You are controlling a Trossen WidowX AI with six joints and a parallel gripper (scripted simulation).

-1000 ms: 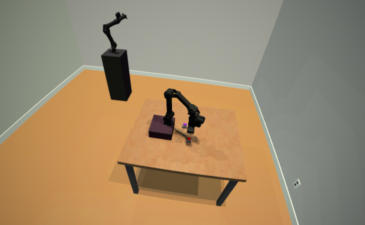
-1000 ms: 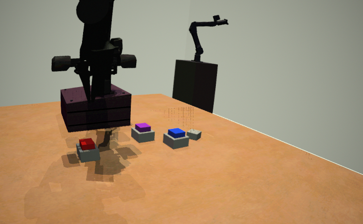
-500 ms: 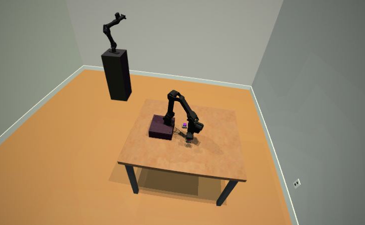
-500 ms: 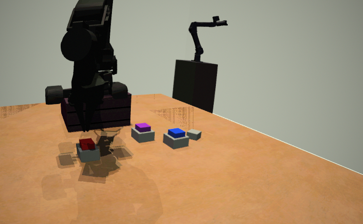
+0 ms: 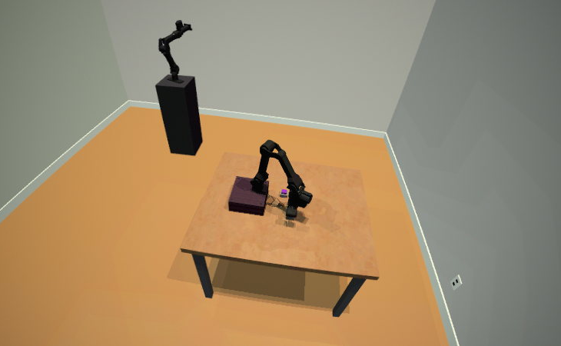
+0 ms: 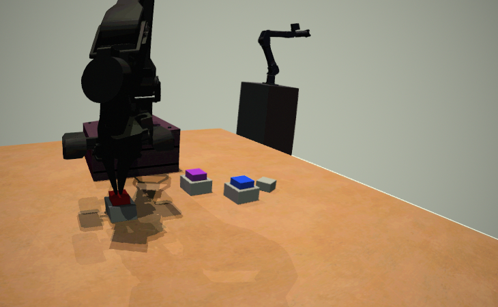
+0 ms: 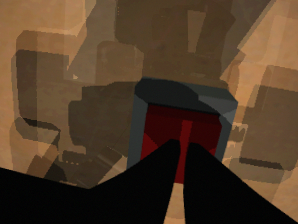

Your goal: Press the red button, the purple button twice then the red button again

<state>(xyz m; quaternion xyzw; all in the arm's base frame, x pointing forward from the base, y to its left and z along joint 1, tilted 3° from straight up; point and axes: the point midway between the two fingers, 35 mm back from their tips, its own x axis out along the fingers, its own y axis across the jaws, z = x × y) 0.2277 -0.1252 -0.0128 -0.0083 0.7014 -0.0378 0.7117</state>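
The blue button lies 20 mm ahead of my gripper tip, 240 mm to the left of it and 10 mm below it. Round my gripper tip: red button: 10 mm below; then purple button: 50 mm behind, 180 mm to the left, 10 mm below; then small grey block: 320 mm to the left, 30 mm below.
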